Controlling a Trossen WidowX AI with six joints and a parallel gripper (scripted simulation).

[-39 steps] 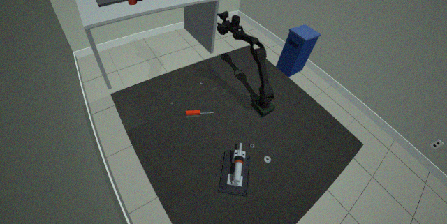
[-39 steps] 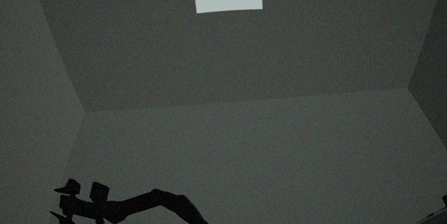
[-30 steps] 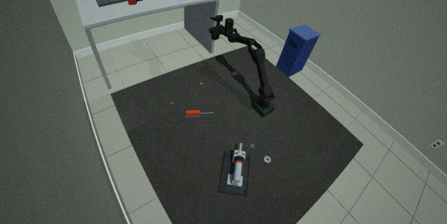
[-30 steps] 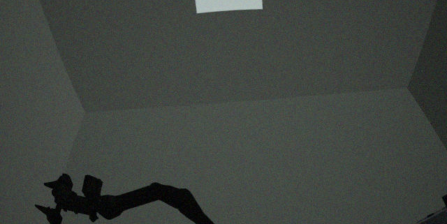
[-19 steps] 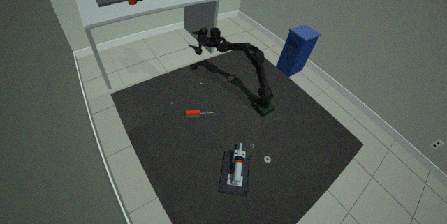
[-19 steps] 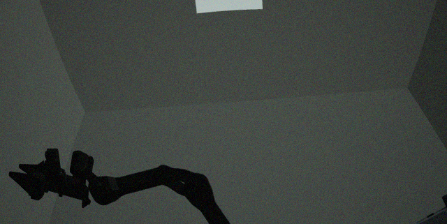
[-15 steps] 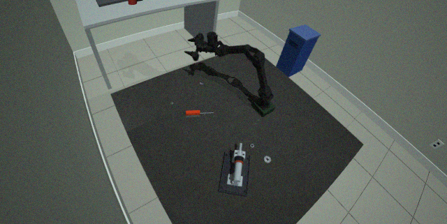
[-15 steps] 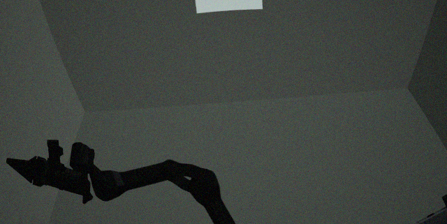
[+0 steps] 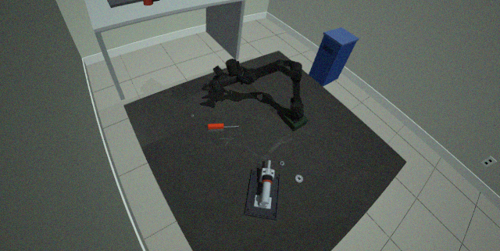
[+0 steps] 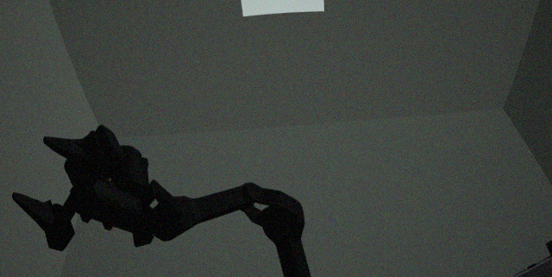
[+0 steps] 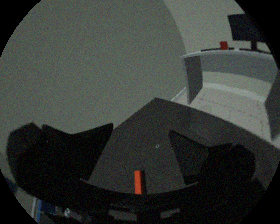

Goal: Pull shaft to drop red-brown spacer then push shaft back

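Now: gripper tip 80 mm past the pale shaft, 540 mm to the right of it and 140 mm above it. The rest, counted from my gripper tip: orange-handled screwdriver: 60 mm behind, 140 mm to the left, 210 mm below.
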